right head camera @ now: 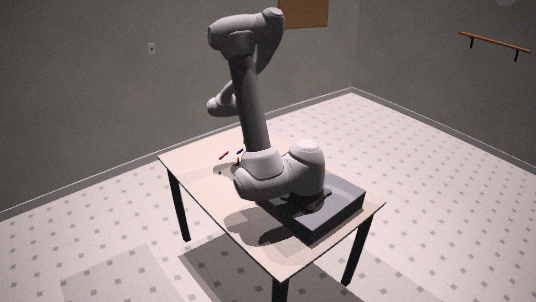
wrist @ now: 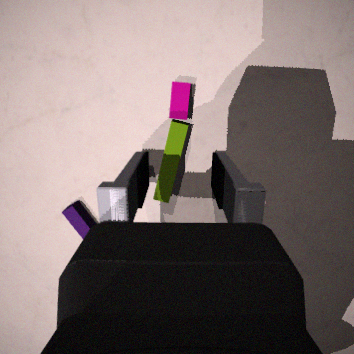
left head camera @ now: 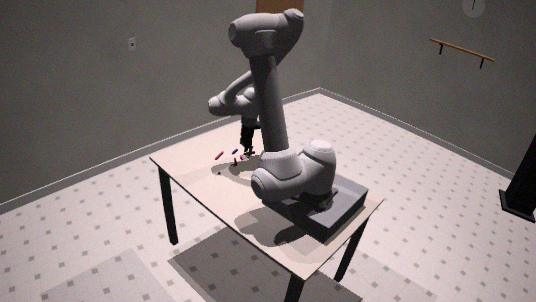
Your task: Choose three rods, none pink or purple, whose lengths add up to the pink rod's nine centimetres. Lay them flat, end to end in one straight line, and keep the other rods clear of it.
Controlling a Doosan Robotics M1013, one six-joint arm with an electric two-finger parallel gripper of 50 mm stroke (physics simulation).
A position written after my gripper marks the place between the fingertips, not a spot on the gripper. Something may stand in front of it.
I see my gripper [wrist: 179,168] and a lime green rod [wrist: 177,130].
